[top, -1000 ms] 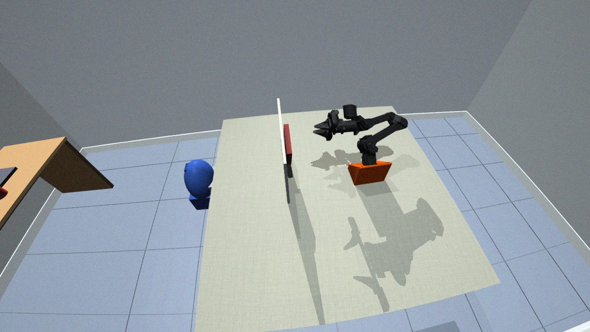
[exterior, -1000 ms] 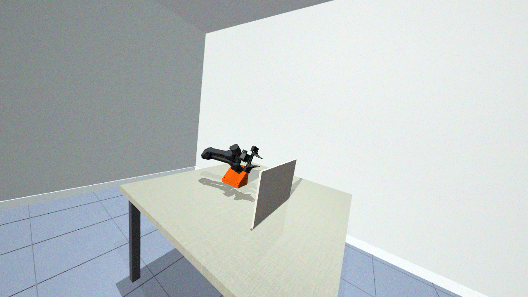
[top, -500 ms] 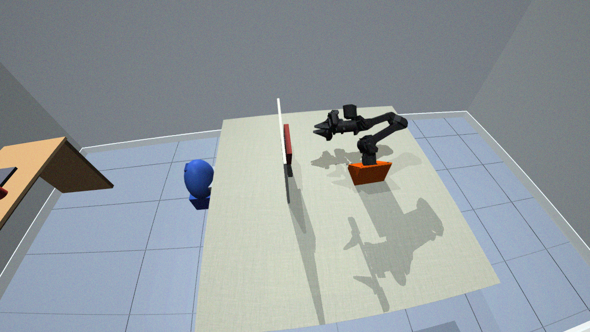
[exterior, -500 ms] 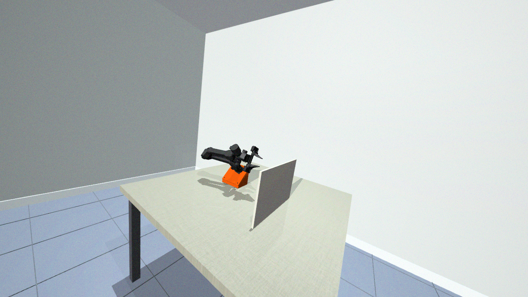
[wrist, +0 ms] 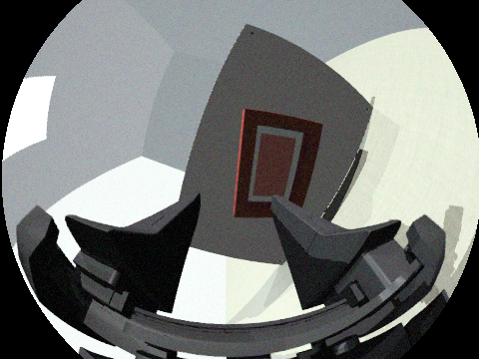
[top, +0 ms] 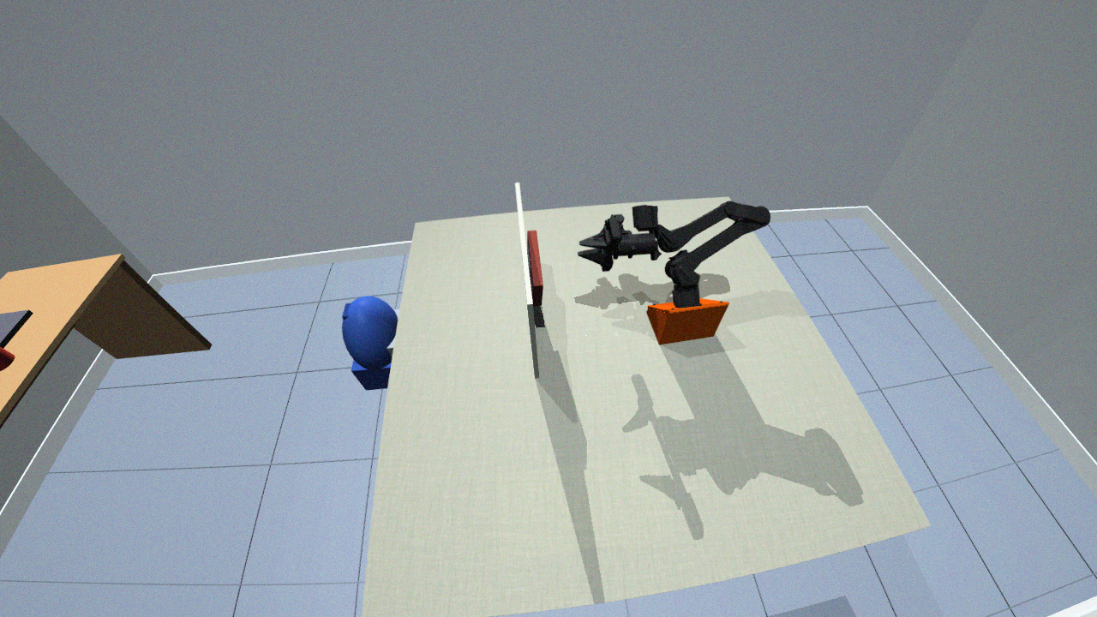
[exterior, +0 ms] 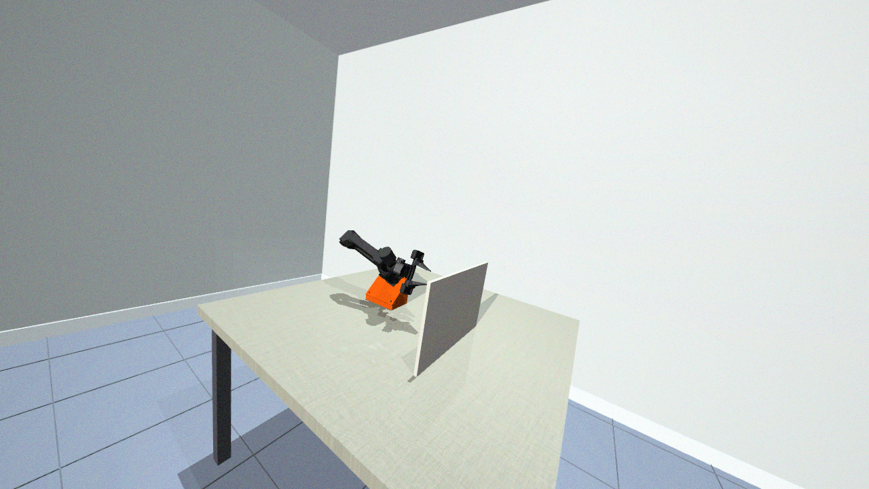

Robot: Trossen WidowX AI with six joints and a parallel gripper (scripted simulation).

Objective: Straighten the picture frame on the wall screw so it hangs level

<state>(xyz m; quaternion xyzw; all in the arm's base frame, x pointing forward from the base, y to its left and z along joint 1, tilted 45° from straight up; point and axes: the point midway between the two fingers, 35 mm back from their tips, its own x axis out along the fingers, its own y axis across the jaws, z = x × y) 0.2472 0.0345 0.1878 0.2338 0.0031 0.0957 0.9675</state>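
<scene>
My gripper tip is now 130 mm short of the dark red picture frame, 70 mm above it and 10 mm to the right of it. The rest, counted from my gripper tip: white wall panel 140 mm ahead, 80 mm below, 20 mm to the left.
</scene>
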